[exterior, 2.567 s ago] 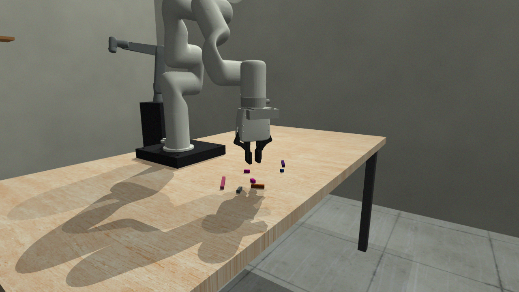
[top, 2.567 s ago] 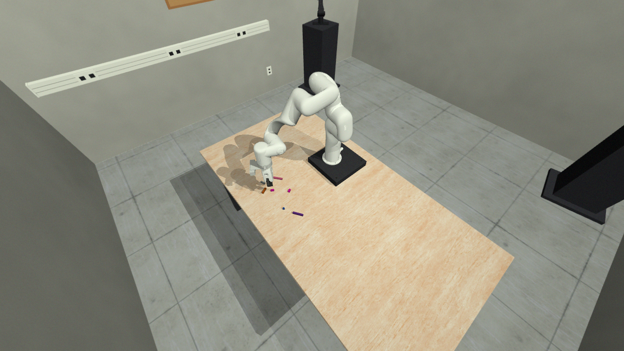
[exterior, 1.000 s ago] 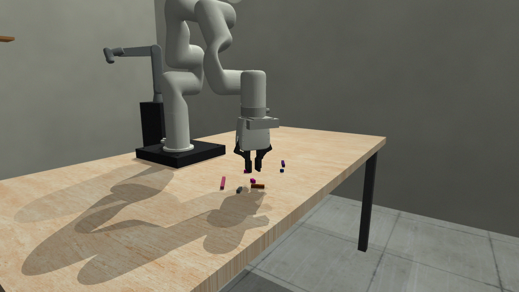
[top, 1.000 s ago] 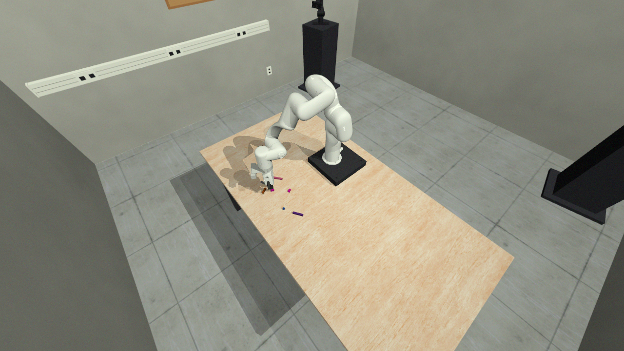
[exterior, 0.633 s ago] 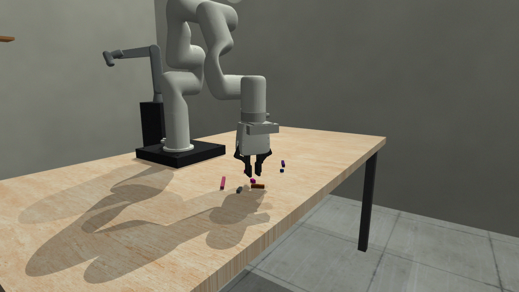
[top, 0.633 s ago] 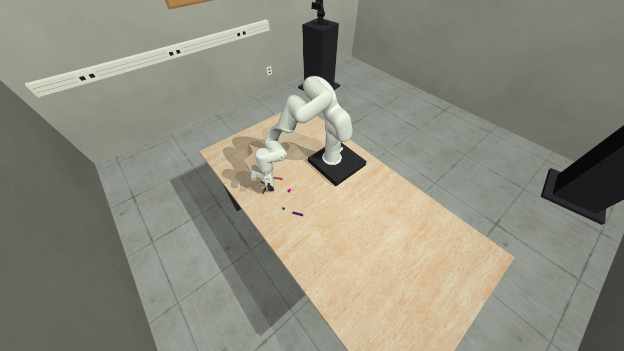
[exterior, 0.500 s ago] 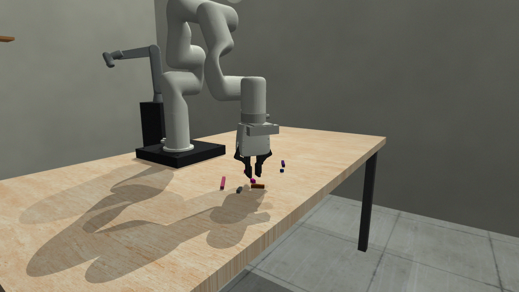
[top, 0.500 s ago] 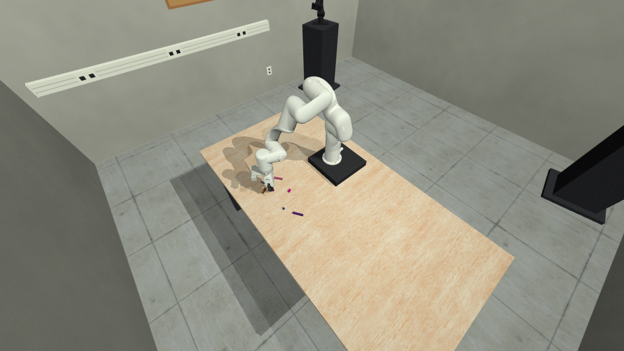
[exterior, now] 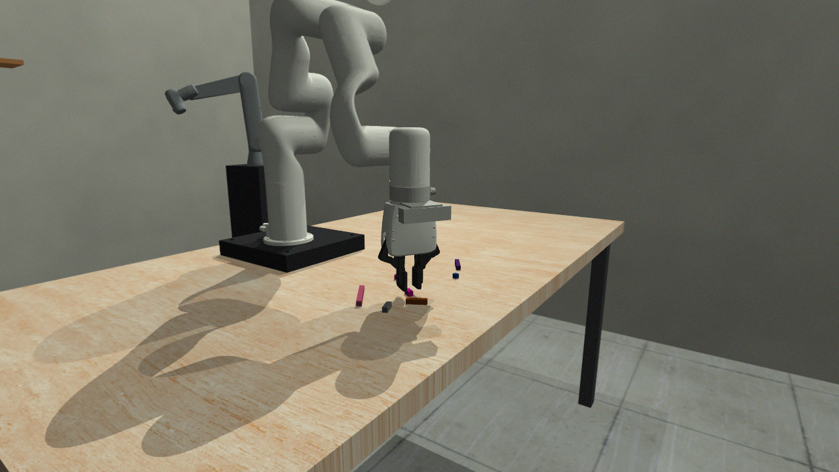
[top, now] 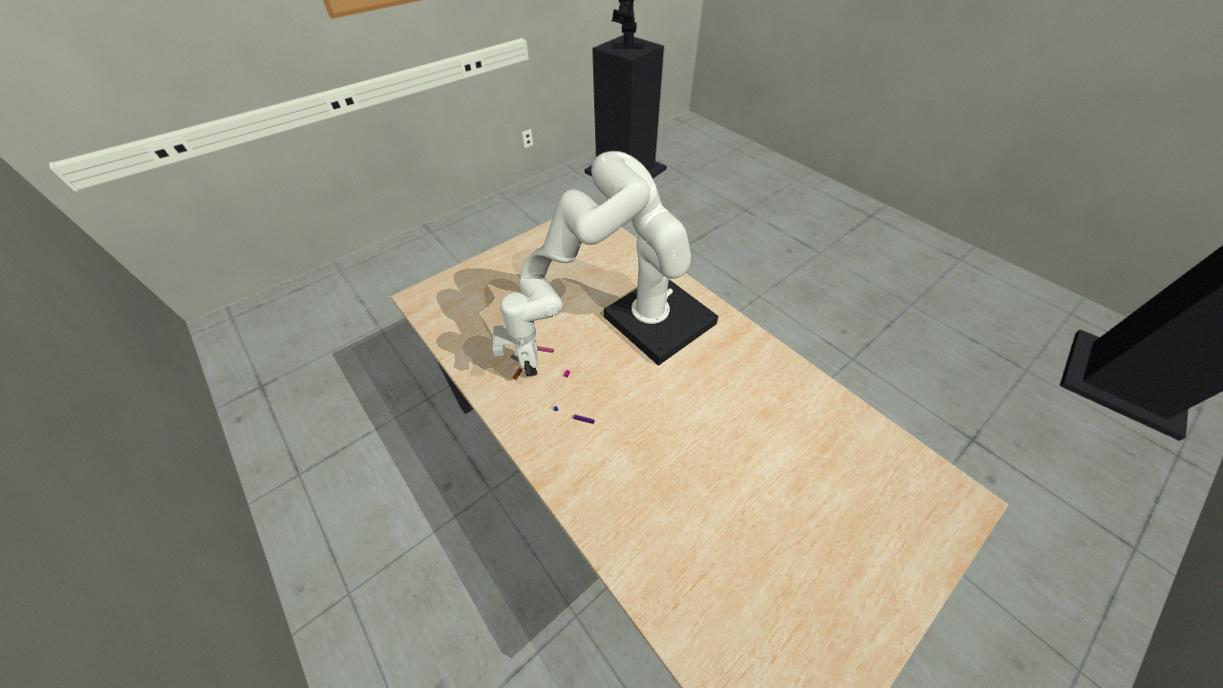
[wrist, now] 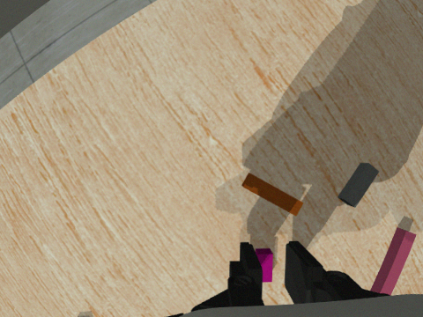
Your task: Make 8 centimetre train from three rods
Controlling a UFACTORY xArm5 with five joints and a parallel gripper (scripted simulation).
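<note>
My hand is 3 cm to the left of the orange rod, 3 cm short of it and 3 cm above it. Round my hand: grey rod: 8 cm to the right, 3 cm below, 1 cm behind; then pink rod: 8 cm behind, 5 cm to the right, 3 cm below; then blue rod: 15 cm to the left, 4 cm ahead, 3 cm below.
</note>
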